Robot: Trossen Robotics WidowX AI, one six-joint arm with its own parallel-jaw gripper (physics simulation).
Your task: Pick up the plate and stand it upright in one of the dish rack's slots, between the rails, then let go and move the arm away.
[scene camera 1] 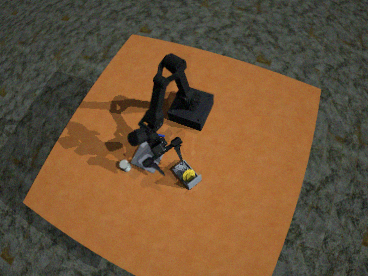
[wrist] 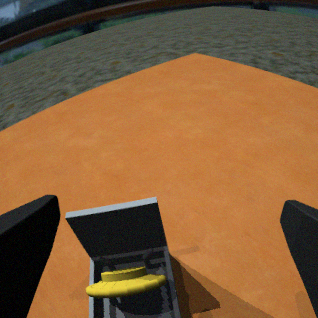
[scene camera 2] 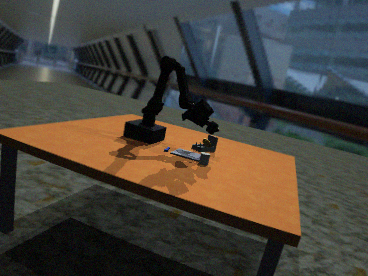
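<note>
The yellow plate [scene camera 1: 188, 175] [scene camera 2: 206, 142] [wrist: 126, 285] is in the dish rack [scene camera 1: 195, 182] [scene camera 2: 213, 144] [wrist: 119, 230], near its tall end wall. It looks strongly tilted, not upright: the wrist view shows it nearly edge-on with its foot ring toward the wall, and scene camera 1 shows its broad face from above. Its lower edge and slot are too small or hidden to tell. My gripper [scene camera 1: 173, 167] [scene camera 2: 214, 131] [wrist: 174, 211] is wide open and empty, above the rack and apart from the plate. In the wrist view the fingers are at either side.
A flat grey board [scene camera 1: 141, 160] [scene camera 2: 185, 154] lies beside the rack, partly under the arm in scene camera 1. A pale cylindrical cup [scene camera 1: 125, 165] [scene camera 2: 204, 159] stands at its far side from the rack. A small blue object [scene camera 1: 161, 136] [scene camera 2: 167, 149] lies nearer the arm's base [scene camera 1: 191, 110] [scene camera 2: 145, 132].
</note>
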